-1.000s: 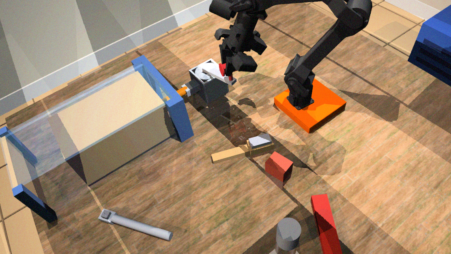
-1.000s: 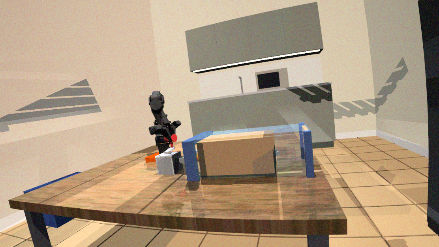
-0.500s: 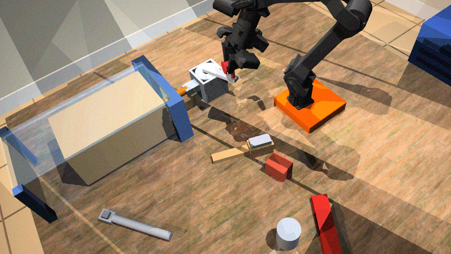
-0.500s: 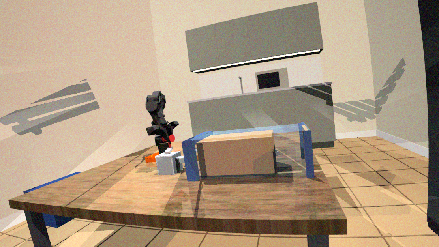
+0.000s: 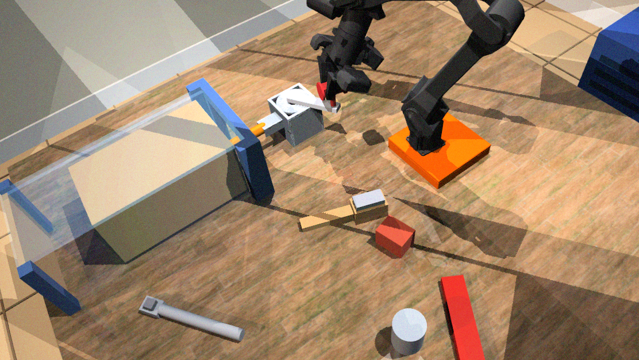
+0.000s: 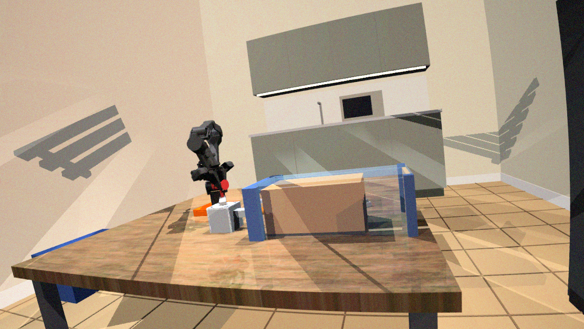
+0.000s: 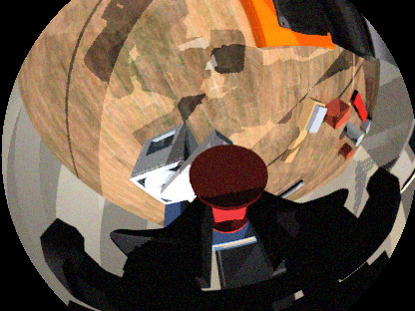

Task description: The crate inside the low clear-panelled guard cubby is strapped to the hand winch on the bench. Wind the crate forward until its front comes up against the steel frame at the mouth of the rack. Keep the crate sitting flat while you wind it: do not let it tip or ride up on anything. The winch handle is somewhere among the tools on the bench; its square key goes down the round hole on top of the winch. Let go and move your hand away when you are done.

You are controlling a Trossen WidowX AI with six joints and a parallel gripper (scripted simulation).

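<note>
The winch handle is 10 mm ahead of my gripper tip, 30 mm to the right of it and 30 mm below it. From my gripper tip the other things lie so: red knob (20 mm behind); wooden brush (80 mm ahead, 210 mm to the left, 110 mm below); grey winch (30 mm ahead, 90 mm to the right, 100 mm below).
</note>
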